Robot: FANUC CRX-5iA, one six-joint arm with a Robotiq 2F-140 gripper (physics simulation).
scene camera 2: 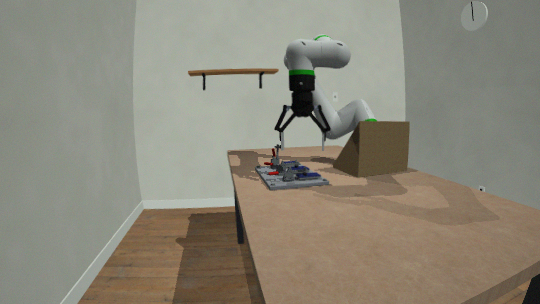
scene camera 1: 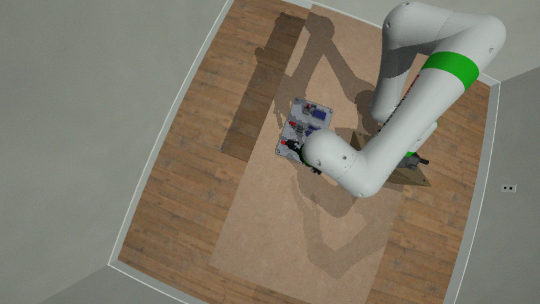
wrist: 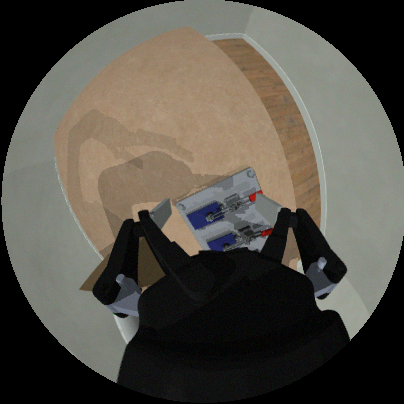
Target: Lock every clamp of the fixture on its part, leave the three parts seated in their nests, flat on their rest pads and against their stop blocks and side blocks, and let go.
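Where they show: gripper, fingertip midpoint: [scene camera 2: 302, 150] [wrist: 213, 203]; arm's base at its link origin: [scene camera 2: 374, 141].
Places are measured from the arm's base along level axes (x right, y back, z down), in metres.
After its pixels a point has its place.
The grey fixture plate [scene camera 1: 286, 133] {x -0.023, y -0.535, z 0.126 m} [scene camera 2: 300, 185] {x -0.150, y -0.446, z 0.132 m} [wrist: 240, 183] {x -0.119, y -0.513, z 0.126 m} lies on the table with three blue parts. The far part [scene camera 1: 319, 115] [scene camera 2: 290, 163] has its clamp [scene camera 2: 278, 151] {x 0.129, y -0.451, z 0.046 m} standing up, arm raised. The middle part [wrist: 221, 242] {x 0.011, y -0.392, z 0.105 m} and near part [scene camera 2: 308, 176] {x -0.106, y -0.396, z 0.113 m} [wrist: 202, 217] {x -0.087, y -0.382, z 0.110 m} have clamp arms reaching over them. The red handles of the middle clamp [scene camera 1: 292, 123] {x 0.026, y -0.522, z 0.075 m} [wrist: 267, 232] {x 0.026, y -0.524, z 0.075 m} and near clamp [scene camera 1: 283, 142] {x -0.083, y -0.536, z 0.090 m} [scene camera 2: 273, 173] {x -0.090, y -0.533, z 0.093 m} [wrist: 255, 196] lie low. Exact seating and locking are too small to tell. My gripper [scene camera 2: 303, 144] {x -0.147, y -0.437, z 0.001 m} [wrist: 213, 203] {x -0.147, y -0.437, z 0.001 m} is open and empty above the fixture. The arm hides the near part in scene camera 1.
A brown wedge-shaped block [scene camera 2: 384, 149] {x -0.104, y -0.014, z 0.026 m} [wrist: 150, 265] {x -0.032, y -0.165, z 0.059 m} stands on the table [scene camera 1: 250, 225] {x -0.561, y -0.565, z 0.141 m} [scene camera 2: 380, 250] {x -0.653, y -0.447, z 0.141 m} [wrist: 150, 75] {x -0.558, y -0.452, z 0.141 m}, to the right of the fixture in scene camera 2. A wooden shelf [scene camera 2: 232, 72] hangs on the back wall. The table's long edge runs close to the handle side of the fixture.
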